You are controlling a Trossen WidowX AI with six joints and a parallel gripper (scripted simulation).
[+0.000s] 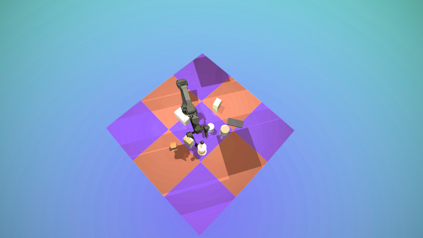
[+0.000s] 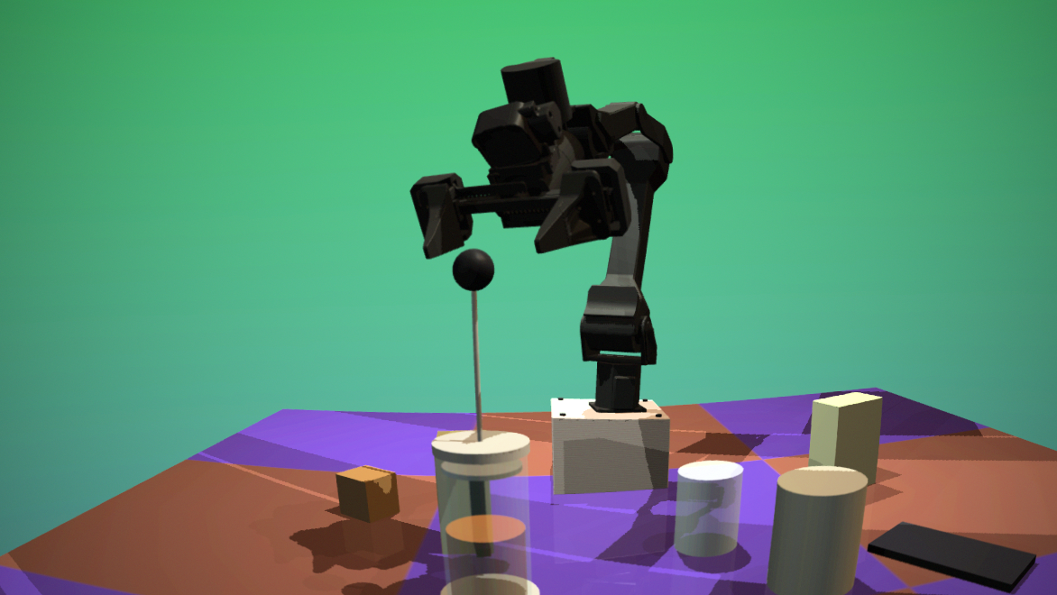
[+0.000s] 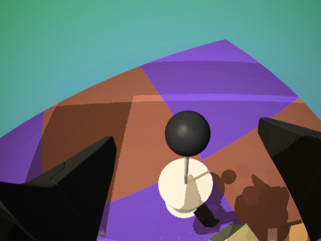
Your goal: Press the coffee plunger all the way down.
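My gripper tip is 150 mm above the coffee press, 10 mm to the left of it and 10 mm past it. Round my gripper tip: black slab (410 mm to the left, 280 mm below, 80 mm ahead); then orange cube (260 mm below, 220 mm behind, 130 mm to the right).
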